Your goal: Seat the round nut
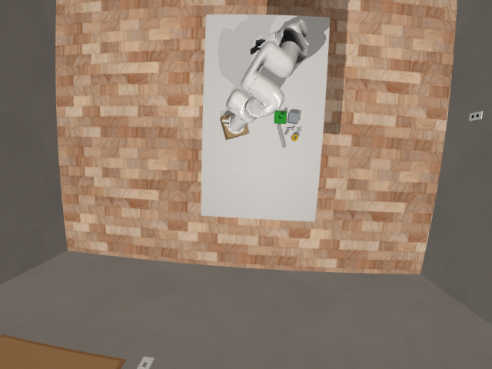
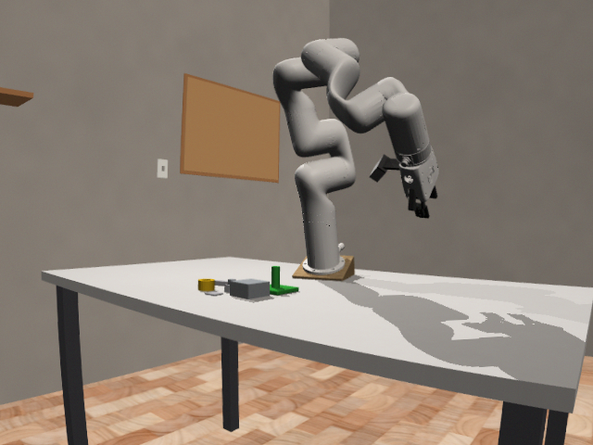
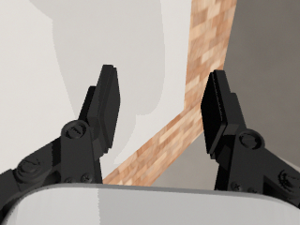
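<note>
My hand is 31 cm to the left of the grey square block, 25 cm short of it and 20 cm above it. The rest, counted from my hand: thin grey handle 43 cm to the right, 21 cm below, 17 cm ahead.
</note>
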